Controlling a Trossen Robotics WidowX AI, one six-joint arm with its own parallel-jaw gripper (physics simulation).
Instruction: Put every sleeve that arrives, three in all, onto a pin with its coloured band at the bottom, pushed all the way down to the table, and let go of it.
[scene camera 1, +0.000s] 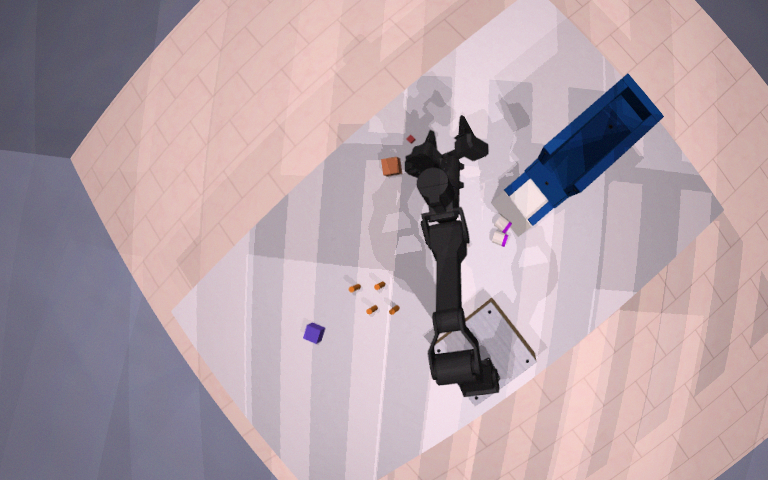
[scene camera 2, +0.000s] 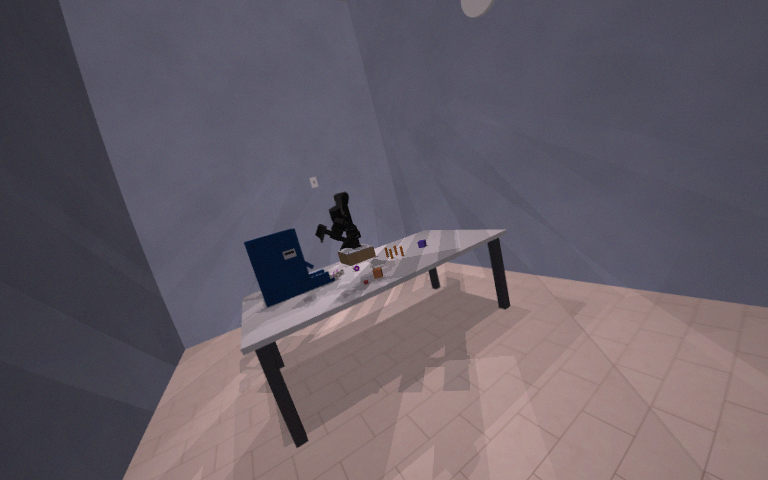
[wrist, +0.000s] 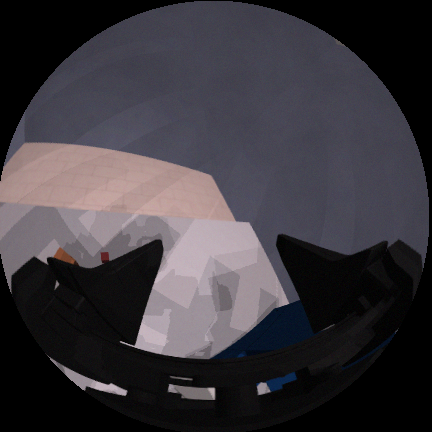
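Two white sleeves with magenta bands (scene camera 1: 501, 224) (scene camera 1: 498, 237) lie on their sides, close together, by the mouth of the blue chute in scene camera 1. In scene camera 2 they are small and blurred, and a separate magenta ring (scene camera 2: 356, 268), perhaps a sleeve's banded end, shows nearer the arm's base. Several upright orange pins (scene camera 1: 372, 309) (scene camera 2: 395, 250) stand bare on the table, left of the arm in scene camera 1. My gripper (scene camera 1: 447, 125) (wrist: 220, 243) is wide open and empty, raised above the table, away from the sleeves and pins.
The blue chute (scene camera 1: 538, 161) (scene camera 2: 271, 266) has a white surface (scene camera 1: 529, 199) at its mouth. An orange cube (scene camera 1: 390, 166) (scene camera 2: 377, 273) and a small red cube (scene camera 1: 410, 138) (wrist: 104, 257) lie near the gripper side. A purple cube (scene camera 1: 313, 332) (scene camera 2: 421, 243) lies beyond the pins. The arm stands on a box base (scene camera 2: 356, 254).
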